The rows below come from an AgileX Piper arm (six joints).
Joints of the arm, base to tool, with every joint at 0 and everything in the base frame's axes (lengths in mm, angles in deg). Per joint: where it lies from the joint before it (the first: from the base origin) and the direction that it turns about. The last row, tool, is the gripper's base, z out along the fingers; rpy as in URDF.
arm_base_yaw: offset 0.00 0.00 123.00 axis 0 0 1
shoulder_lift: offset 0.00 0.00 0.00 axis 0 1 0
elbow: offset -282.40 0.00 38.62 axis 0 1 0
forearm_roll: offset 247.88 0.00 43.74 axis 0.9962 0 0.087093
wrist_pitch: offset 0.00 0.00 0.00 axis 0 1 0
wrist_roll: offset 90.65 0.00 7.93 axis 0.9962 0 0.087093
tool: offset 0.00 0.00 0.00 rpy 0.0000 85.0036 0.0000
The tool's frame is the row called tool.
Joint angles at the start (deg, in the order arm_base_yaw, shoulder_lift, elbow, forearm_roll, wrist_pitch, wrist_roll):
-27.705 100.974 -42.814 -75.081 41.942 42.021
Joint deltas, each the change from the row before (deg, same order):
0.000 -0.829 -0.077 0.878 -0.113 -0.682
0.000 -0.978 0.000 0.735 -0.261 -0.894
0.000 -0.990 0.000 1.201 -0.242 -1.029
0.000 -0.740 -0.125 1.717 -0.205 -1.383
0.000 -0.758 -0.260 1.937 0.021 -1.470
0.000 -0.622 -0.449 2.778 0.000 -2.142
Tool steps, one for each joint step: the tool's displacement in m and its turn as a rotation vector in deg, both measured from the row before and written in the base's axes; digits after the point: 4 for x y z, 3 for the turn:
-0.0003 0.0006 0.0038 0.129 -0.629 -0.155
-0.0004 0.0008 0.0043 0.104 -0.596 0.205
-0.0008 0.0011 0.0040 0.346 -0.645 -0.060
-0.0005 0.0012 0.0029 0.683 -0.434 -0.205
-0.0004 0.0010 0.0035 0.646 -0.457 -0.417
0.0000 0.0012 0.0029 1.156 -0.349 -0.498

